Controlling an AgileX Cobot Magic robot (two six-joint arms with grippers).
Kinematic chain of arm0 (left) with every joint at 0, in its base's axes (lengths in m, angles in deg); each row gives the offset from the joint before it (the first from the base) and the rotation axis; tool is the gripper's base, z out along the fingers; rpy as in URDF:
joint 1: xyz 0 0 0.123 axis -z
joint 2: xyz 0 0 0 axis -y
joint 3: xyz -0.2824 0 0.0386 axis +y
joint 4: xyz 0.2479 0 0.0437 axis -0.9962 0 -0.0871
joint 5: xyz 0 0 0 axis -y
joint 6: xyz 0.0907 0 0.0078 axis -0.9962 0 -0.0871
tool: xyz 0 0 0 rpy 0 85 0
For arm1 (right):
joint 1: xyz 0 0 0.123 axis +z
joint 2: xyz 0 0 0 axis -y
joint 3: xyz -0.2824 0 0.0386 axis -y
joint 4: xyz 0.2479 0 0.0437 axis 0.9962 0 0.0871
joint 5: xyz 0 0 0 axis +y
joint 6: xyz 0.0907 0 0.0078 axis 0.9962 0 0.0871
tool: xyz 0 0 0 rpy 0 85 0
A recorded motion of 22 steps. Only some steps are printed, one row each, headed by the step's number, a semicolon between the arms.
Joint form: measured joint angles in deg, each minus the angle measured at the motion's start. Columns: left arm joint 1, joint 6, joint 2, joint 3, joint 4, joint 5; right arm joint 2, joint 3, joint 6, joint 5, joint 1, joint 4.
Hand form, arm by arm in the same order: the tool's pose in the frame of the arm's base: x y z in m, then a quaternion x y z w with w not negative. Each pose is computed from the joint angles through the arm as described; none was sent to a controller.
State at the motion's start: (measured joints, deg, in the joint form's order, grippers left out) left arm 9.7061 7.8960 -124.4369 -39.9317 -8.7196 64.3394; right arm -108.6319 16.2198 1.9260 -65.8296 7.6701 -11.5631
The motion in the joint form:
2: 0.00 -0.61 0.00 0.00 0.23 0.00; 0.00 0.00 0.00 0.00 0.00 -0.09
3: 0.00 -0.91 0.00 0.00 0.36 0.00; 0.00 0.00 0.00 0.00 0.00 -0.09
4: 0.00 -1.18 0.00 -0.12 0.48 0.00; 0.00 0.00 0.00 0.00 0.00 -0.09
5: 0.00 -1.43 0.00 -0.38 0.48 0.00; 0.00 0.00 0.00 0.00 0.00 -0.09
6: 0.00 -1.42 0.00 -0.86 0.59 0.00; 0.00 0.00 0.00 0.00 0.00 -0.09
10: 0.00 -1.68 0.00 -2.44 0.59 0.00; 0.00 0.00 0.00 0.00 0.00 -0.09
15: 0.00 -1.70 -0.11 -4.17 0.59 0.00; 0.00 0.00 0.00 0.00 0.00 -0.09
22: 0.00 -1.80 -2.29 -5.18 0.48 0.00; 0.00 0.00 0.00 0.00 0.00 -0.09
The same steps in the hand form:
2: 0.3387 -0.0702 0.0674 0.08270 0.79048 -0.12267 0.59435; 0.2385 0.0490 0.0951 -0.12756 0.81736 0.09983 0.55289
3: 0.3388 -0.0700 0.0674 0.08377 0.79036 -0.12061 0.59479; 0.2385 0.0490 0.0951 -0.12756 0.81736 0.09983 0.55289
4: 0.3394 -0.0700 0.0677 0.08472 0.78960 -0.11880 0.59601; 0.2385 0.0490 0.0951 -0.12756 0.81736 0.09983 0.55289
5: 0.3406 -0.0702 0.0684 0.08647 0.78804 -0.11761 0.59807; 0.2385 0.0490 0.0951 -0.12756 0.81736 0.09983 0.55289
6: 0.3428 -0.0704 0.0698 0.08561 0.78556 -0.11745 0.60147; 0.2385 0.0490 0.0951 -0.12756 0.81736 0.09983 0.55289
10: 0.3499 -0.0716 0.0742 0.08756 0.77685 -0.11671 0.61255; 0.2385 0.0490 0.0951 -0.12756 0.81736 0.09983 0.55289
15: 0.3575 -0.0729 0.0786 0.08786 0.76794 -0.11722 0.62355; 0.2385 0.0490 0.0951 -0.12756 0.81736 0.09983 0.55289
22: 0.3601 -0.0735 0.0677 0.08928 0.77422 -0.11664 0.61564; 0.2385 0.0490 0.0951 -0.12756 0.81736 0.09983 0.55289

